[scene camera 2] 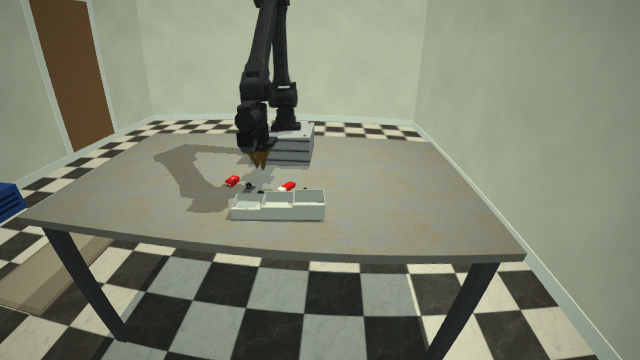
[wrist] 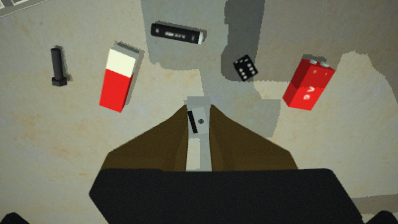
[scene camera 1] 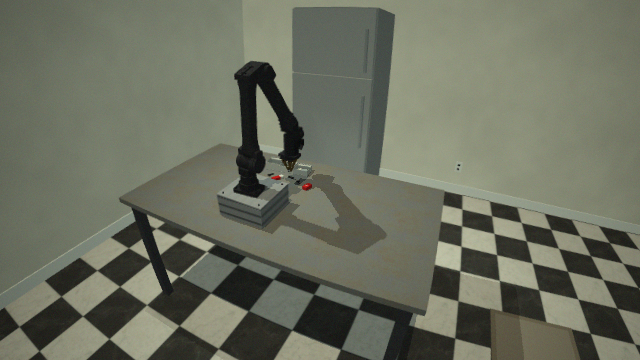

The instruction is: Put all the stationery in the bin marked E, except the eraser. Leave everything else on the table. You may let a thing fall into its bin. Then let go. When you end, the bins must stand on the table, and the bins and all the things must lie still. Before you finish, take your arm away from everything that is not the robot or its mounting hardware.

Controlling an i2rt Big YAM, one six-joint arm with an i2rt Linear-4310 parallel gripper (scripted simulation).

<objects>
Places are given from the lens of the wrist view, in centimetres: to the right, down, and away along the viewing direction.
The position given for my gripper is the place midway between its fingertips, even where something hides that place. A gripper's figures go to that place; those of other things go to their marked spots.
my gripper (wrist: 198,112): 0, 0, 13
red battery (wrist: 311,77): 10, -3, 17
eraser (wrist: 121,64): -7, -4, 16
grey pencil sharpener (wrist: 198,107): 0, 0, 12
The marked spots on the eraser and the grey pencil sharpener are 9 cm apart.
</objects>
